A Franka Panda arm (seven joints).
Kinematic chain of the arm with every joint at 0, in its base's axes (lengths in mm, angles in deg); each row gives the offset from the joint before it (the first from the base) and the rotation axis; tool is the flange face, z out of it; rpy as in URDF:
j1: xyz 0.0 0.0 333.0 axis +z
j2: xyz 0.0 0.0 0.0 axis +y
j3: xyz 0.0 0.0 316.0 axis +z
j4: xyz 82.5 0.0 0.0 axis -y
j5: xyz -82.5 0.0 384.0 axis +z
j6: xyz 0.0 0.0 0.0 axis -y
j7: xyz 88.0 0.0 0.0 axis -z
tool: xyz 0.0 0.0 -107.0 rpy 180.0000 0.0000 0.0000
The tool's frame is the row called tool.
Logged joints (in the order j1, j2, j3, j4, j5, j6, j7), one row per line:
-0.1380 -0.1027 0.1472 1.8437 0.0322 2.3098 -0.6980
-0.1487 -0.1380 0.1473 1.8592 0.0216 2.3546 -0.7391
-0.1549 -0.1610 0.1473 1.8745 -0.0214 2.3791 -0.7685
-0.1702 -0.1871 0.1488 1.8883 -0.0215 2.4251 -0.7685
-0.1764 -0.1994 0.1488 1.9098 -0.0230 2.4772 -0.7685
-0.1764 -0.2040 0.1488 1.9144 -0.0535 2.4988 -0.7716
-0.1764 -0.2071 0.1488 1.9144 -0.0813 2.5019 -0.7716
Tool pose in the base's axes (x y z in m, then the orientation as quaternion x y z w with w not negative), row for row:
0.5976 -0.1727 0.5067 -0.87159 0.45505 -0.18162 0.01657
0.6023 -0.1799 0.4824 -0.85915 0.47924 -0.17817 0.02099
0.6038 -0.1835 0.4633 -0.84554 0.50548 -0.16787 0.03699
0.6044 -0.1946 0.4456 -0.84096 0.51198 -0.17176 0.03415
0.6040 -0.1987 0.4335 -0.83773 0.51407 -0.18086 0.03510
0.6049 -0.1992 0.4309 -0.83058 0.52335 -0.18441 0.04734
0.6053 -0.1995 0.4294 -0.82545 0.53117 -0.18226 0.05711
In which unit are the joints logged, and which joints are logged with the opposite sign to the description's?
The joints are logged in radians. Opposite sign: j2, j3, j4, j5, j7.
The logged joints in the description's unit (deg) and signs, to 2 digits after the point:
-7.91 5.88 -8.43 -105.64 -1.84 132.34 39.99
-8.52 7.91 -8.44 -106.52 -1.24 134.91 42.35
-8.88 9.22 -8.44 -107.40 1.23 136.31 44.03
-9.75 10.72 -8.53 -108.19 1.23 138.95 44.03
-10.11 11.42 -8.53 -109.42 1.32 141.93 44.03
-10.11 11.69 -8.53 -109.69 3.07 143.17 44.21
-10.11 11.87 -8.53 -109.69 4.66 143.35 44.21

